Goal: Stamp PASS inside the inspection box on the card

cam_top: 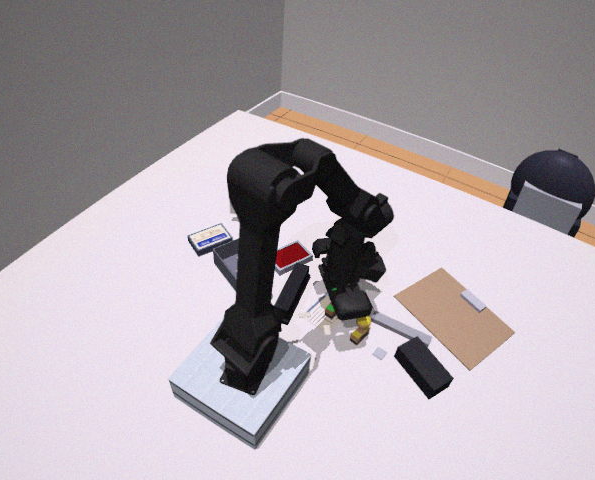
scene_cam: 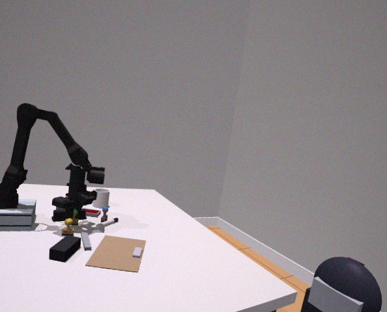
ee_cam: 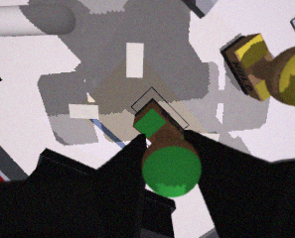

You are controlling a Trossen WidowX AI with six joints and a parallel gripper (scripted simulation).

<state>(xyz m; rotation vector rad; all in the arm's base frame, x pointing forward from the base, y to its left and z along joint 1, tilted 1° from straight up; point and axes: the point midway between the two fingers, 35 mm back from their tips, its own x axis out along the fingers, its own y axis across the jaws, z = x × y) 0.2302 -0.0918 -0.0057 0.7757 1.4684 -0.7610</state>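
Now: gripper tip 10 mm short of the beige card, 10 mm to the right of it and 40 mm above it. Round my gripper tip: green-knobbed stamp: right at my gripper tip; then grey bar: 10 mm ahead, 140 mm to the right, 30 mm below; then yellow-knobbed stamp: 30 mm behind, 70 mm to the right, 10 mm below.
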